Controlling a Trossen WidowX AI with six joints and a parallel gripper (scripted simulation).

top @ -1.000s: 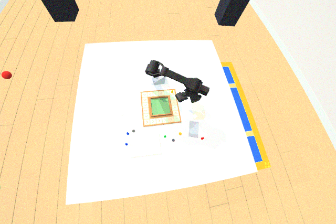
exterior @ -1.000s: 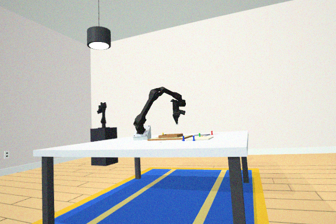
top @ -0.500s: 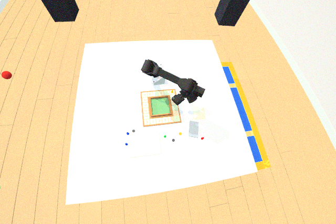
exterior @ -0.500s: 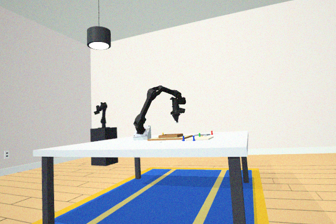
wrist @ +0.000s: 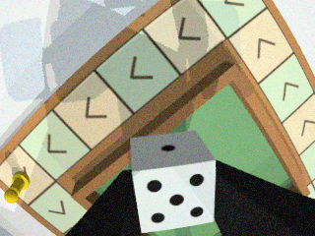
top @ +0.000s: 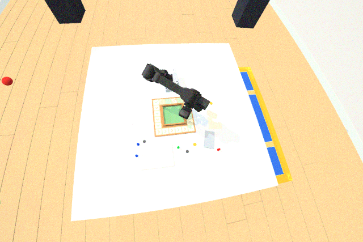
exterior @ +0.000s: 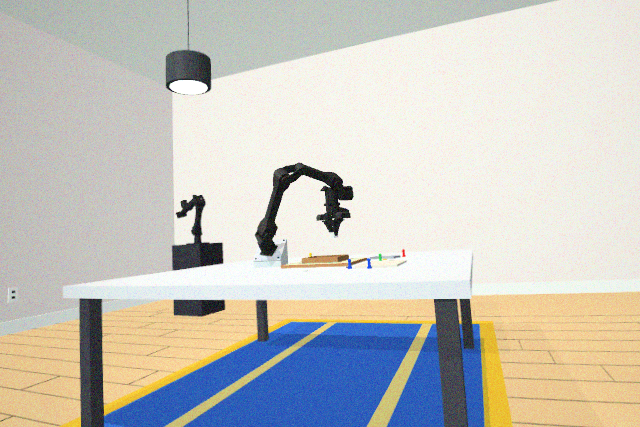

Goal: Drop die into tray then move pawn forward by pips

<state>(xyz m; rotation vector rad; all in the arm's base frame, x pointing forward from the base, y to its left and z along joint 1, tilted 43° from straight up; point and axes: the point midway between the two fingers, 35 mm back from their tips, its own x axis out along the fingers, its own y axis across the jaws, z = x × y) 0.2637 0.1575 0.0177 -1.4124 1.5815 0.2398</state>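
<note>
My gripper tip is 130 mm past the yellow pawn, 90 mm above it and 10 mm to the right of it. The rest, counted from my gripper tip: white die (right at my gripper tip); green pawn (220 mm ahead, 100 mm below, 70 mm to the right); green dice tray (110 mm below, 90 mm to the right, 10 mm behind).
</note>
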